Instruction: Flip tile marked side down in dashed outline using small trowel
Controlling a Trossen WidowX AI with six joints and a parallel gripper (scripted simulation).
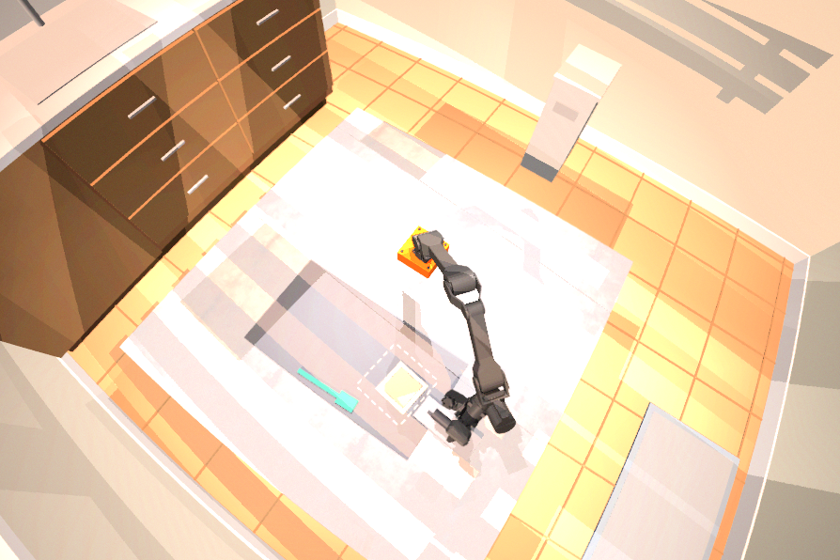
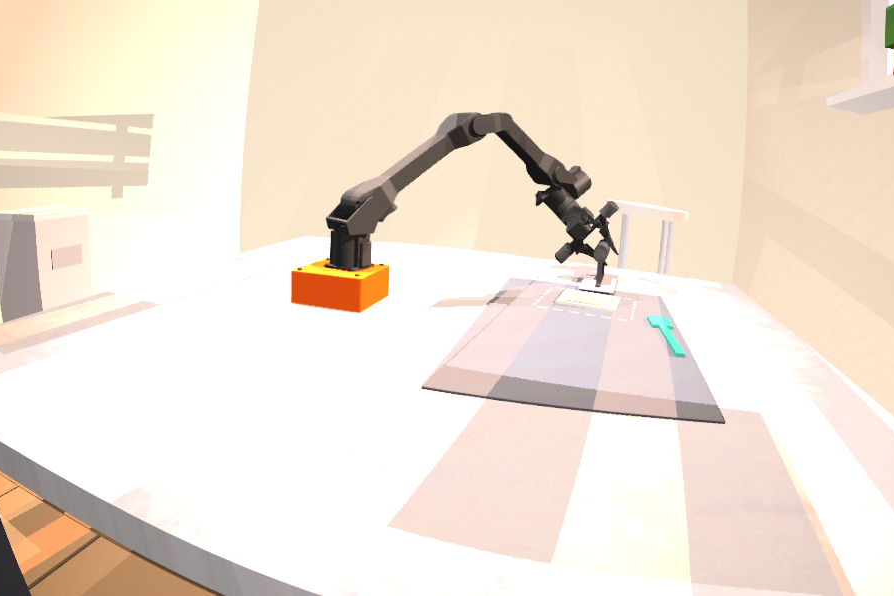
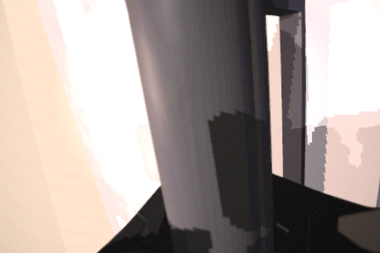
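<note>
The teal trowel is 340 mm to the right of my gripper tip, 150 mm ahead of it and 50 mm below it. The rest, counted from my gripper tip: white tile (200 mm to the right, 50 mm below, 10 mm behind); then grey mat (390 mm to the right, 70 mm below, 20 mm ahead); then grey trowel (20 mm behind, 10 mm below).
</note>
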